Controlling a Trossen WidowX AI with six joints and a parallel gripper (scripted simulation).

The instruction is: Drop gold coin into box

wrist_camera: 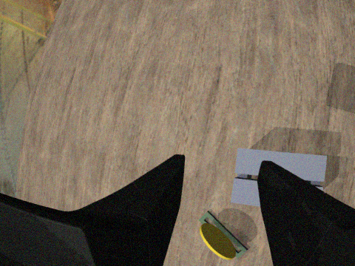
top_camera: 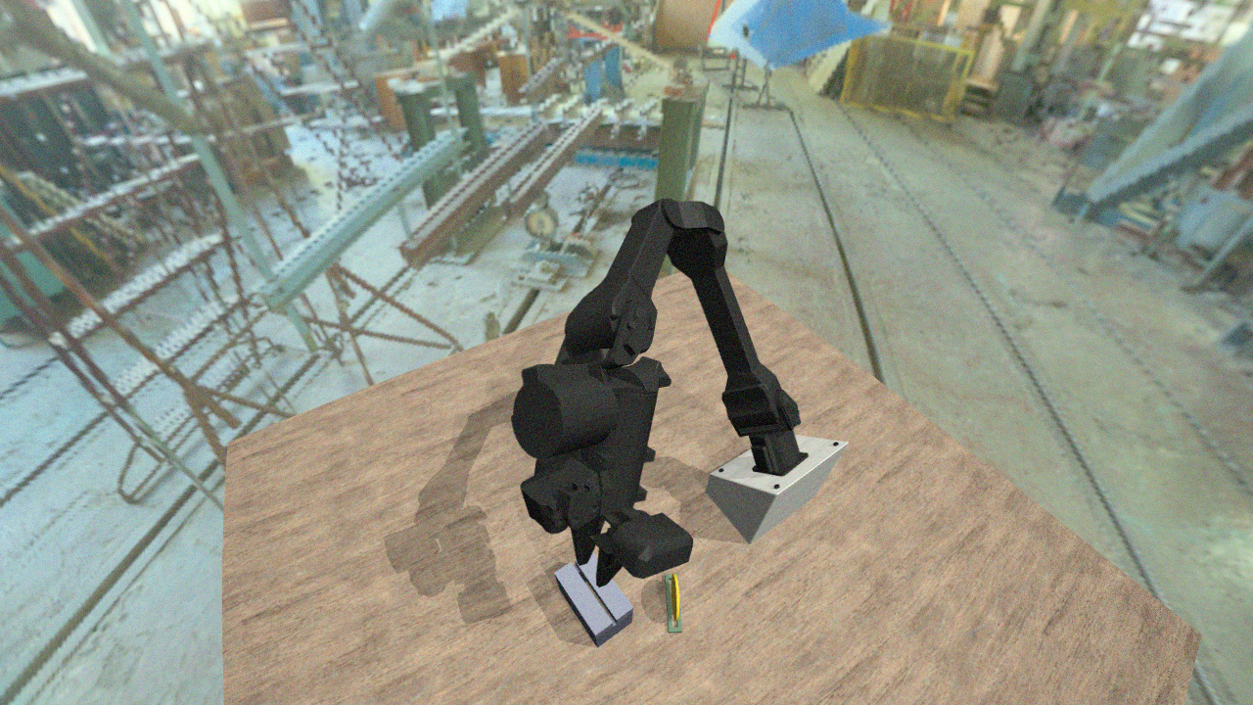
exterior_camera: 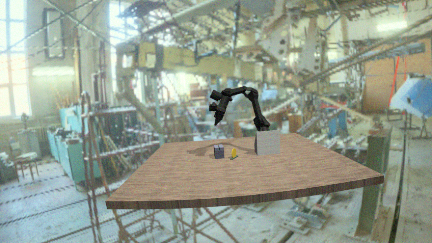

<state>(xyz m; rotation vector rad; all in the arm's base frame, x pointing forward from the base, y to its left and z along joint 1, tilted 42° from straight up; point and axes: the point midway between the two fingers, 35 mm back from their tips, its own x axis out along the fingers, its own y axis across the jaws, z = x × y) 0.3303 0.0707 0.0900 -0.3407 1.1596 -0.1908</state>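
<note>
Right now my gripper tip is 20 cm above the gold coin, 11 cm past it and 3 cm to the right of it.
</note>
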